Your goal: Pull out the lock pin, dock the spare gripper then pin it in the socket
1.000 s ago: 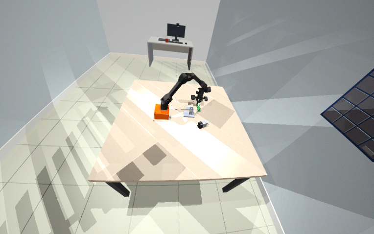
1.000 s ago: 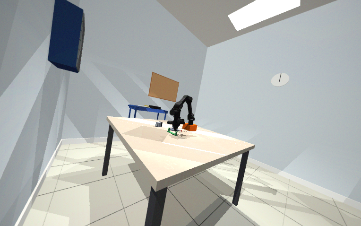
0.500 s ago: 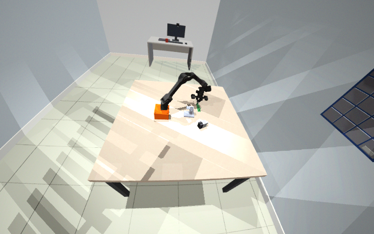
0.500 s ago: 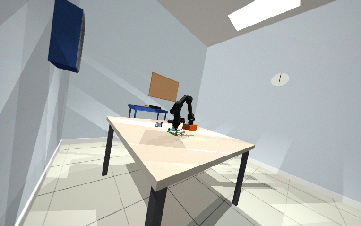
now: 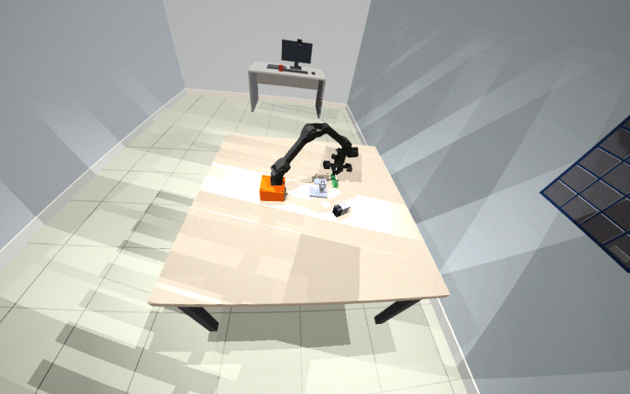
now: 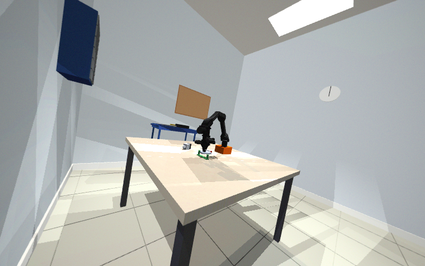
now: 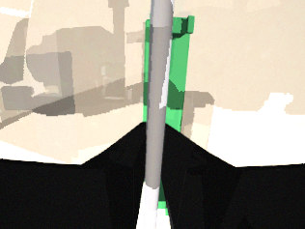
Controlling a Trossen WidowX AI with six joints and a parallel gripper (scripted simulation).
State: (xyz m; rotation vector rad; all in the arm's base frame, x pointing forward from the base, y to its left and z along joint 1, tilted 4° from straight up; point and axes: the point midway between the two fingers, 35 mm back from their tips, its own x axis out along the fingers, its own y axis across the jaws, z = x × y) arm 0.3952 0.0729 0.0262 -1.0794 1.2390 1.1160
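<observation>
Now: the green rest 2 cm below my gripper tip, 1 cm to the right of it and 1 cm ahead of it. Round my gripper tip: mount: 13 cm behind, 11 cm to the right, 1 cm above; spare gripper: 28 cm to the right, 2 cm below, 2 cm behind.
</observation>
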